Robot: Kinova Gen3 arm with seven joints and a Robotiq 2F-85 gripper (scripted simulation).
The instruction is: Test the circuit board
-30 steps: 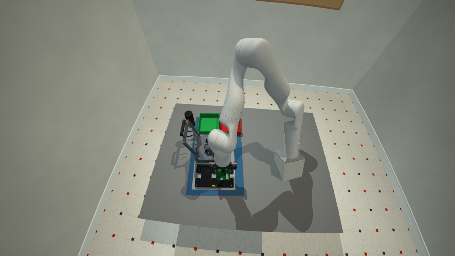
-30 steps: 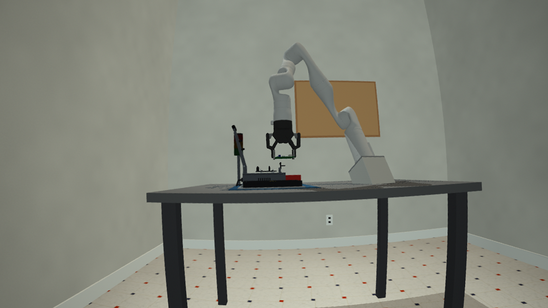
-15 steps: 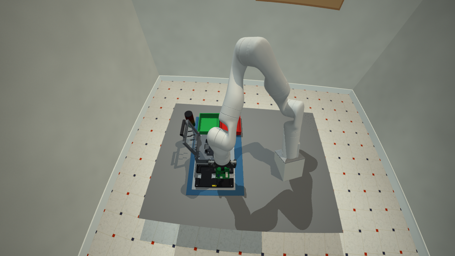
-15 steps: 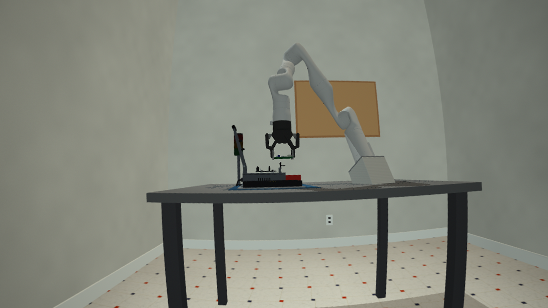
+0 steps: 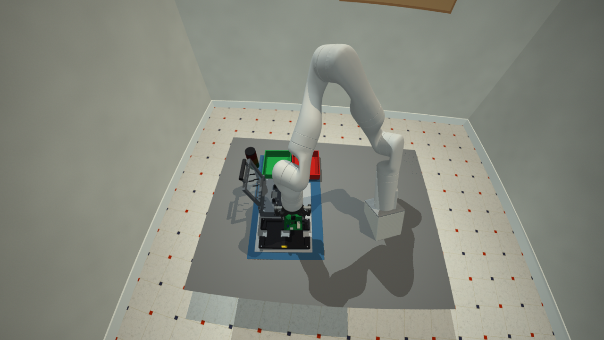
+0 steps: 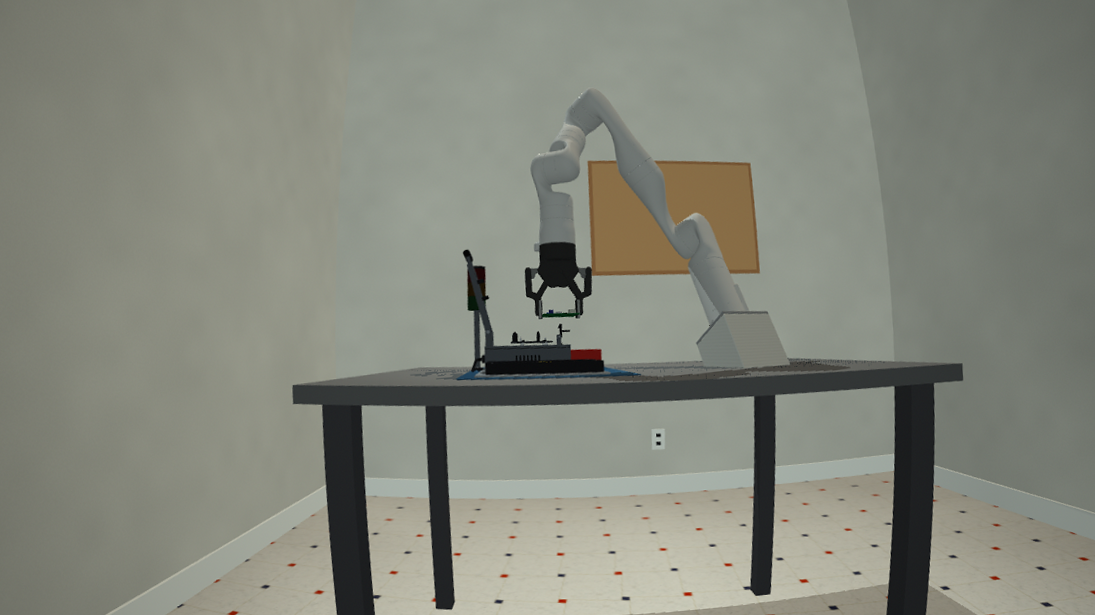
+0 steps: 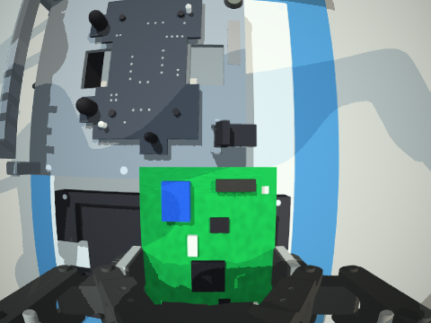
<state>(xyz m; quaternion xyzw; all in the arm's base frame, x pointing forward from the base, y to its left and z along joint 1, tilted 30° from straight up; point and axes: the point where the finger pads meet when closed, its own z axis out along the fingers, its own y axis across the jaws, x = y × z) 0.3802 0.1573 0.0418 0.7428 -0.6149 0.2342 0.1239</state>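
Right now the tester lid is 190 mm ahead of my hand, 110 mm to the right of it and 60 mm above it. Also, from my hand: green bin (130 mm ahead, 320 mm to the right, 110 mm below); then red bin (10 mm behind, 340 mm to the right, 110 mm below); then green circuit board (right at my hand).
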